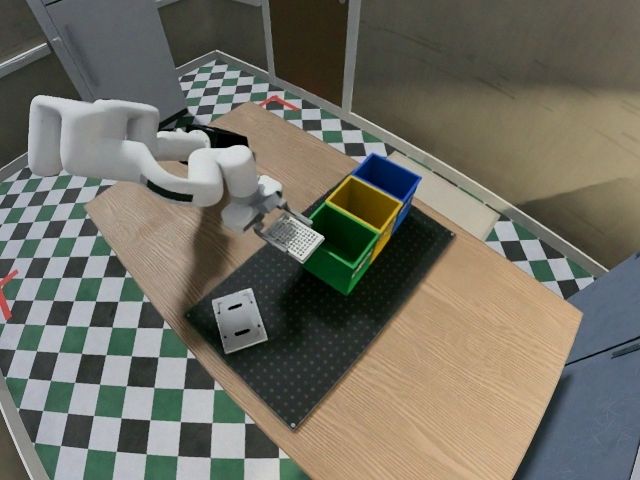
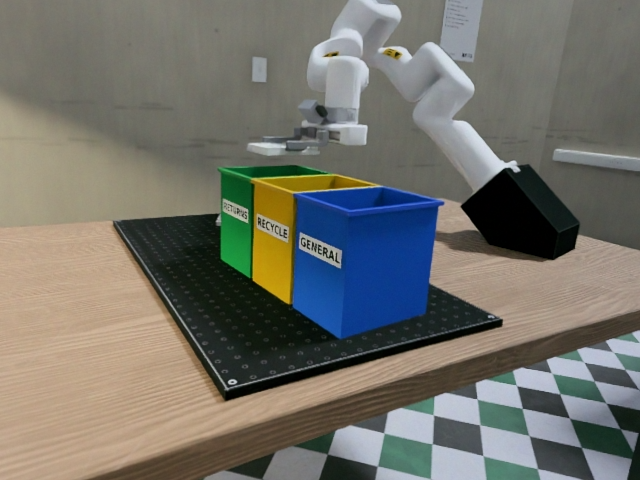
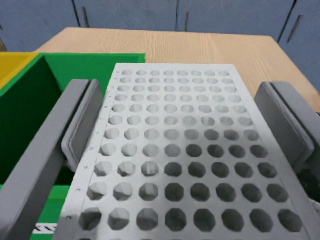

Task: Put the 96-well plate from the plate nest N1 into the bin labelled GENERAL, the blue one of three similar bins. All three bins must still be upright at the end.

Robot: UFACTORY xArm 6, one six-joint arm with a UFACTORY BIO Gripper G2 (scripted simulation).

blue general bin: image 1; image 2; not seen in image 3 (out of frame)
same spot on blue general bin: (image 2: 363,256) = (image 1: 406,187)
